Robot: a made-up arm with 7 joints. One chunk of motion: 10 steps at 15 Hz.
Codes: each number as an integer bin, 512 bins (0 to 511) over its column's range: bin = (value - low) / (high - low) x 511, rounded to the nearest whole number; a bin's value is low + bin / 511 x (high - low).
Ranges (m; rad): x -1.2..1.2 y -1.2..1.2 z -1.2..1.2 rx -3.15..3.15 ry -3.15..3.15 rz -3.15..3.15
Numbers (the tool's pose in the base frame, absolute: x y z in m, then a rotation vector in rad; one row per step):
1: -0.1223 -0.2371 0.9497 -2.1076 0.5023 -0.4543
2: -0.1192 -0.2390 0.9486 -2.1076 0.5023 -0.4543
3: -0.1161 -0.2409 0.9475 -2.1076 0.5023 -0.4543
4: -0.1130 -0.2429 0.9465 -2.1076 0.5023 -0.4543
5: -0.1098 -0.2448 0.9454 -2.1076 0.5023 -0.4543
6: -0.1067 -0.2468 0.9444 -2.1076 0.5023 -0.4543
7: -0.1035 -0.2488 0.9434 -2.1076 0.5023 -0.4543
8: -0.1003 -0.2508 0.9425 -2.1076 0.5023 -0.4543
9: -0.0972 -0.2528 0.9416 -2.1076 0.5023 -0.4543
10: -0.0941 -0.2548 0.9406 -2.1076 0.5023 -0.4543
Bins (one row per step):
1: 229 205 458 85 296 219
2: 230 205 457 85 296 219
3: 231 204 457 85 296 219
4: 231 204 457 85 296 219
5: 232 203 457 85 296 219
6: 233 203 457 85 296 219
7: 233 203 456 85 296 219
8: 234 202 456 85 296 219
9: 235 202 456 85 296 219
10: 235 201 456 85 296 219

